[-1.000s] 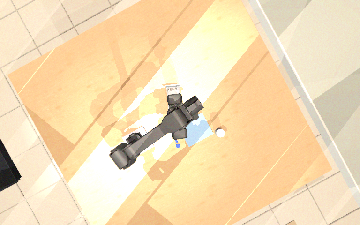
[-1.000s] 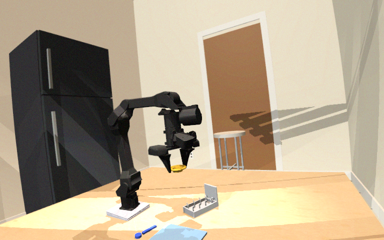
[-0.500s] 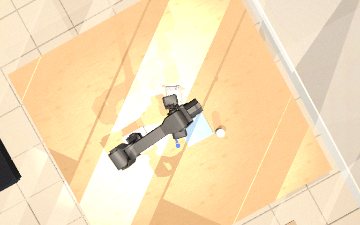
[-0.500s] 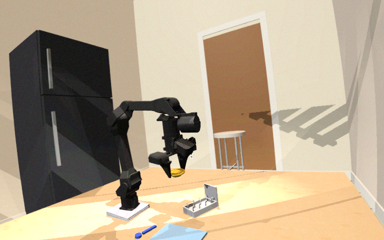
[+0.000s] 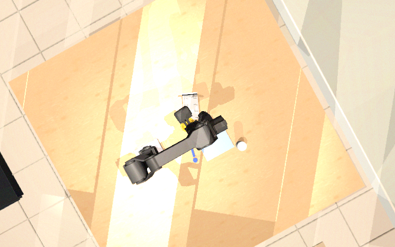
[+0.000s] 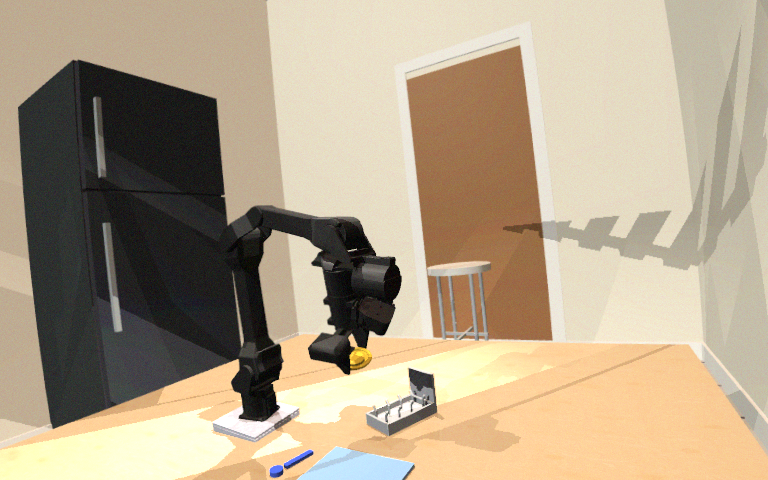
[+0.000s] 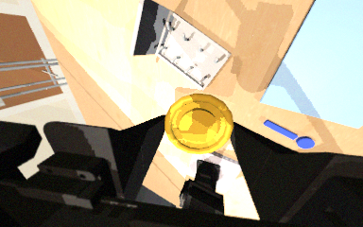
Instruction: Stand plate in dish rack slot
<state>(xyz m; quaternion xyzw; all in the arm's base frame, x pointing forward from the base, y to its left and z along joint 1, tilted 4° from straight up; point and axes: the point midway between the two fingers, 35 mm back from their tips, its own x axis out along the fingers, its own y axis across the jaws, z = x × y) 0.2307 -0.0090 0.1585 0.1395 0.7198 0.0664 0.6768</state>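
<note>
My gripper tip is 110 mm above the dish rack, 60 mm short of it and 50 mm to the right of it. Round my gripper tip: plate (10 mm above); light blue mat (150 mm to the right, 130 mm below, 40 mm ahead).
</note>
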